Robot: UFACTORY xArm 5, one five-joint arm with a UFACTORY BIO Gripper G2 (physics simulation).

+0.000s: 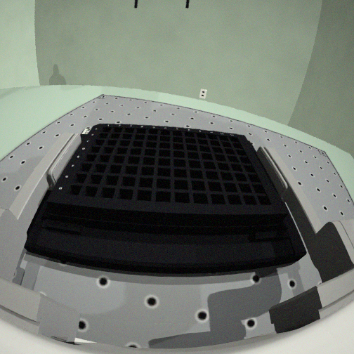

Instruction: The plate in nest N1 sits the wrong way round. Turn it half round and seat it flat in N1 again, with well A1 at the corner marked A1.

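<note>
The black plate (172, 167), a grid of square wells, lies between the two fingers of my gripper (167, 172). The gripper is shut on its left and right short sides. Small white characters run along the plate's left and far edges, too small to read surely. The black nest (165, 255) shows below the plate on the near side, wider than it. The plate looks level over the nest; whether it touches the seat is hidden. A small white corner mark (86, 131) with dark characters shows at the far left corner, beside the plate; its text is not clearly legible.
A grey board with holes (175, 112) lies under and around the nest and reaches to the far side, with small marks at its far corners. Shadows fall on its near part. A green wall (175, 50) with a white socket (203, 93) stands behind.
</note>
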